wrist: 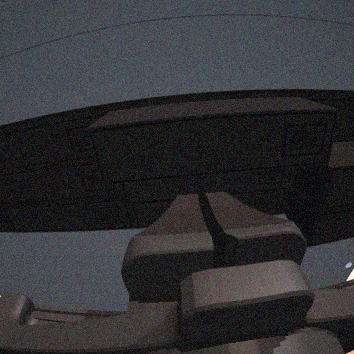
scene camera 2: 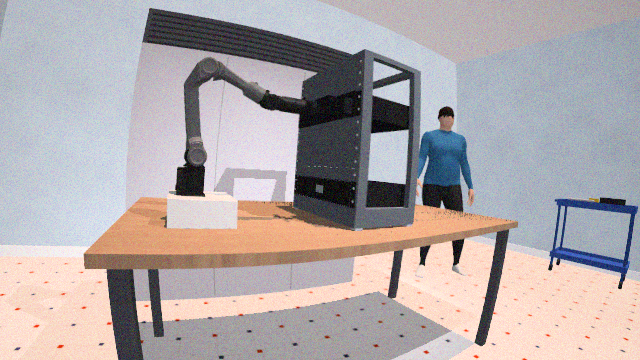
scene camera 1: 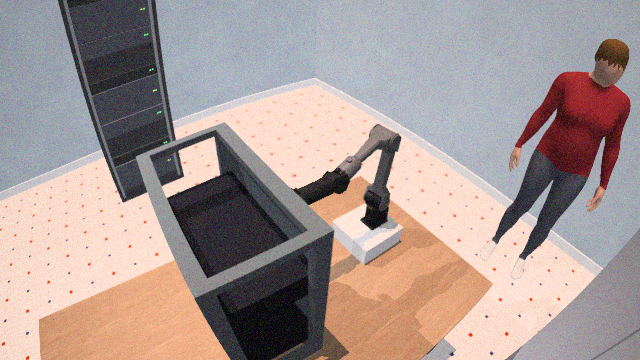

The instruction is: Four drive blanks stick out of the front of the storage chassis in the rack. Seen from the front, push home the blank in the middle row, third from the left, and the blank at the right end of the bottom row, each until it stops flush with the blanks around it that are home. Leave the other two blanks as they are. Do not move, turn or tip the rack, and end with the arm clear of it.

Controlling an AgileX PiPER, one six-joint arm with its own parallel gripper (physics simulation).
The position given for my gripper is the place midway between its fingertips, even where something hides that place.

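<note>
My gripper [wrist: 195, 189] is visible to me. I can also see a rack [scene camera 1: 256, 257], and I see the same rack [scene camera 2: 341, 137] again.
</note>
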